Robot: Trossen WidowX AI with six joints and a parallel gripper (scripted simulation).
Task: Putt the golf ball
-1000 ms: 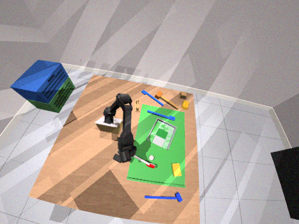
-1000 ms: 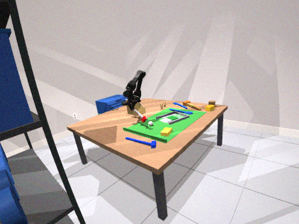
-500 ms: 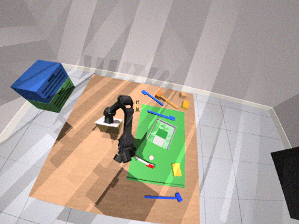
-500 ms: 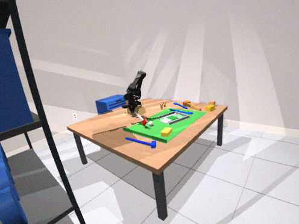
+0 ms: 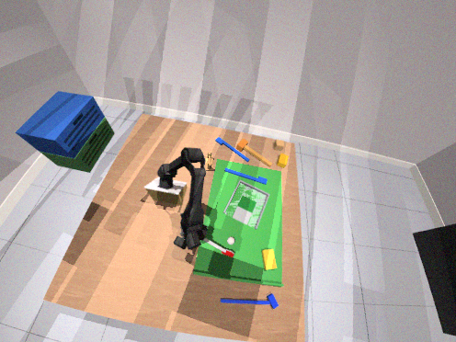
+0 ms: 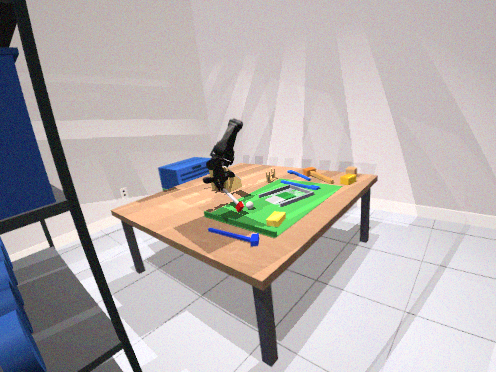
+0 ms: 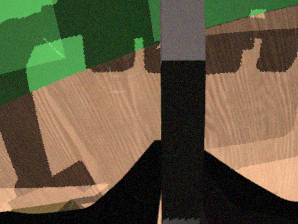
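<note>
Now: the red putter 12 cm ahead of my gripper tip and 1 cm to the right of it. The rest, counted from my gripper tip: green mat: 27 cm ahead, 21 cm to the left, 7 cm below; then yellow block: 46 cm ahead, 6 cm below; then white golf ball: 22 cm ahead, 3 cm to the left, 5 cm below.
</note>
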